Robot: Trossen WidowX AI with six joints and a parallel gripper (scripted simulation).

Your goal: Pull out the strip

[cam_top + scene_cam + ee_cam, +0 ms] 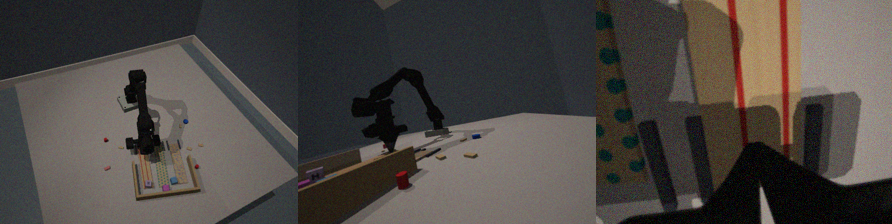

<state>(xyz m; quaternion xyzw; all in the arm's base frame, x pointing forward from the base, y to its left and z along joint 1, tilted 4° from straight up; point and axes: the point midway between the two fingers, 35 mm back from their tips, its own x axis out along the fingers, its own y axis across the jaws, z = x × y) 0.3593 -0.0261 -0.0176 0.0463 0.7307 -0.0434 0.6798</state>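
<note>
Now: gripper tip 10 cm short of the strip and 1 cm to the left of it. Also, from my gripper tip: pink block (21 cm to the right, 6 cm ahead); blue disc (32 cm to the left, 12 cm behind).
</note>
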